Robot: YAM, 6 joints.
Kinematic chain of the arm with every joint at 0, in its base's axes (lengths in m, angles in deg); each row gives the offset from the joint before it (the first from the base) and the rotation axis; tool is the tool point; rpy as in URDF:
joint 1: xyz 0 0 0.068 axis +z
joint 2: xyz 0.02 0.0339 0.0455 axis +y
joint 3: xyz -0.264 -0.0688 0 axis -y
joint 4: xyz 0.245 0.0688 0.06 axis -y
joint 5: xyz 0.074 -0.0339 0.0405 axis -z
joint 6: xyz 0.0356 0 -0.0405 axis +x
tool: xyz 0 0 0 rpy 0 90 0
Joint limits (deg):
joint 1: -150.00..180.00
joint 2: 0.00..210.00
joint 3: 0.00..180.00
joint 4: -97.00..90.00
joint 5: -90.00..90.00
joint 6: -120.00..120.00
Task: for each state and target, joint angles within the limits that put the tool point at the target. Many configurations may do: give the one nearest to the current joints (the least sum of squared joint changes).
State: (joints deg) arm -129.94 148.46 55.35 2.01 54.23 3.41
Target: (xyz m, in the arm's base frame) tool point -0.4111 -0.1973 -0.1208
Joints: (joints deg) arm -150.00 169.04 97.22 12.65 76.97 3.41
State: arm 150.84 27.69 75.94 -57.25 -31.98 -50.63
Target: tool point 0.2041 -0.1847 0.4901
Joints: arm 141.88 12.17 110.21 -41.42 -32.87 -50.63
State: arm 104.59 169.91 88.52 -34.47 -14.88 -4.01
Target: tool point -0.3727 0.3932 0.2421
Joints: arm 132.39 133.78 120.58 -23.40 -16.69 -4.01
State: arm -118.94 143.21 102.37 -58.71 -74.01 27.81
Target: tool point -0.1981 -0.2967 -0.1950
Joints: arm -129.11 182.80 106.91 -46.70 -69.95 27.81
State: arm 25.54 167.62 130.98 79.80 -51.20 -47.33
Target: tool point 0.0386 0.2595 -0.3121
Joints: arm 74.84 207.18 88.83 77.02 -59.23 -47.33
